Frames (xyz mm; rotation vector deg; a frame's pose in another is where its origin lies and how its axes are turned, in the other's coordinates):
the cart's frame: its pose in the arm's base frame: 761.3 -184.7 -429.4 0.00 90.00 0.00
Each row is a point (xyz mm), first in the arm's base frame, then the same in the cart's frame.
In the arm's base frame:
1: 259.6 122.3 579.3
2: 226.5 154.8 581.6
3: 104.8 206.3 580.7
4: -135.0 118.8 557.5
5: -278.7 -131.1 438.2
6: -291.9 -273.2 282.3
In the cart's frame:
1: -1008.7 307.0 -501.7
2: -1011.0 339.5 -534.8
3: -1010.1 391.0 -656.5
4: -986.9 303.5 -896.3
5: -867.6 53.6 -1040.0
6: -711.7 -88.5 -1053.2

